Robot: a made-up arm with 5 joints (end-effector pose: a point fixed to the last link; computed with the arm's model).
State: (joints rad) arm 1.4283 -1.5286 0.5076 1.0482 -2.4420
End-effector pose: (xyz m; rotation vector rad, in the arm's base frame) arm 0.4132 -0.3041 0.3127 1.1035 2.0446 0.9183
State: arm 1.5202 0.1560 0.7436 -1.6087 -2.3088
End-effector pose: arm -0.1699 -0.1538 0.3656 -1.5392 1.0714 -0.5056
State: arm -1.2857 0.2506 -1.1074 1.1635 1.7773
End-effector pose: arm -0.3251 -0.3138 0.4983 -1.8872 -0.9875 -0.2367
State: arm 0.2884 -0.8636 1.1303 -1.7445 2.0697
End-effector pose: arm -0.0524 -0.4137 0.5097 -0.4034 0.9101 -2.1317
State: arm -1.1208 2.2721 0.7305 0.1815 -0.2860
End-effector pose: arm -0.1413 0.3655 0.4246 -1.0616 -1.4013 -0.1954
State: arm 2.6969 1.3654 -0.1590 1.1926 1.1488
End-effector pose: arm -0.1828 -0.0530 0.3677 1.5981 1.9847 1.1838
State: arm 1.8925 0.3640 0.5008 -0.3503 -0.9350
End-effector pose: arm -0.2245 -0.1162 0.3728 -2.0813 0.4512 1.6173
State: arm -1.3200 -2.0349 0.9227 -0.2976 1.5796
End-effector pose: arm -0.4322 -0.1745 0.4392 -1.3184 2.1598 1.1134
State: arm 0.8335 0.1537 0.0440 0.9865 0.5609
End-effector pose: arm 0.1038 -0.2013 0.2430 -1.7362 1.4060 2.0809
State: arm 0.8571 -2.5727 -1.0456 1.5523 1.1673
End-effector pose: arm 0.0497 0.3105 0.3168 1.9155 -0.0612 -0.4208
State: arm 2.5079 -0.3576 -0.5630 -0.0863 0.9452
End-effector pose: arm 0.0792 -0.1953 0.0632 0.3795 0.5850 -2.9212
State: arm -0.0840 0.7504 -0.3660 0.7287 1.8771
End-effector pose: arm 0.1763 -0.2399 0.4158 -1.1755 -0.4038 1.6040
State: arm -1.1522 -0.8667 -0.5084 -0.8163 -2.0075
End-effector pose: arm -0.2048 -0.0619 0.6786 -0.3796 1.6906 1.9789
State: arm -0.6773 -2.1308 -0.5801 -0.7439 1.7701
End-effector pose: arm -0.0553 0.2104 0.6370 0.4319 -1.3805 -0.5758
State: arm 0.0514 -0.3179 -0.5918 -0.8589 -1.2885
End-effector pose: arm 0.2200 -0.1745 0.6386 -1.5076 -1.5774 -2.1590
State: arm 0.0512 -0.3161 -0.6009 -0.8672 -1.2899
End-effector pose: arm 0.2189 -0.1736 0.6415 -1.4888 -1.5873 -2.1626
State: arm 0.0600 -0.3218 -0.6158 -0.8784 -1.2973
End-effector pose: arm 0.2198 -0.1706 0.6459 -1.4625 -1.6080 -2.1579
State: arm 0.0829 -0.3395 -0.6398 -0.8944 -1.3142
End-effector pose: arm 0.2239 -0.1638 0.6523 -1.4237 -1.6452 -2.1385
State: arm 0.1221 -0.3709 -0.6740 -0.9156 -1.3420
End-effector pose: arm 0.2319 -0.1524 0.6605 -1.3697 -1.6986 -2.0998
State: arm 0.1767 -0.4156 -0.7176 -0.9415 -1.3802
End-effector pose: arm 0.2440 -0.1355 0.6691 -1.2997 -1.7629 -2.0387
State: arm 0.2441 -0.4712 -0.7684 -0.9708 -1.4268
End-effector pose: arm 0.2600 -0.1134 0.6764 -1.2152 -1.8283 -1.9549
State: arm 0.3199 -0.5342 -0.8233 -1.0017 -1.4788
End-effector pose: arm 0.2784 -0.0867 0.6805 -1.1206 -1.8842 -1.8525
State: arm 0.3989 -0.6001 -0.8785 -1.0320 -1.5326
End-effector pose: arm 0.2976 -0.0574 0.6804 -1.0226 -1.9222 -1.7396
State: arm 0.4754 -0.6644 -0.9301 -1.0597 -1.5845
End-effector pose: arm 0.3154 -0.0279 0.6762 -0.9289 -1.9395 -1.6267
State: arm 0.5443 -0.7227 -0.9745 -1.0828 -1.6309
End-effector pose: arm 0.3303 -0.0007 0.6688 -0.8476 -1.9387 -1.5240
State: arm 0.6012 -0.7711 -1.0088 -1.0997 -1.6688
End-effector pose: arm 0.3417 0.0217 0.6602 -0.7846 -1.9265 -1.4400
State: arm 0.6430 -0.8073 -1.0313 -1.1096 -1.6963
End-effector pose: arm 0.3496 0.0380 0.6521 -0.7432 -1.9111 -1.3793
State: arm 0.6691 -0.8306 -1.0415 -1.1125 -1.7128
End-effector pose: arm 0.3545 0.0476 0.6455 -0.7243 -1.8982 -1.3425
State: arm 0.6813 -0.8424 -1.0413 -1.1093 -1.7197
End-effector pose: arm 0.3573 0.0515 0.6409 -0.7246 -1.8903 -1.3268
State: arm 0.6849 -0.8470 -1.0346 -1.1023 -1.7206
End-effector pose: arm 0.3589 0.0517 0.6375 -0.7370 -1.8862 -1.3240
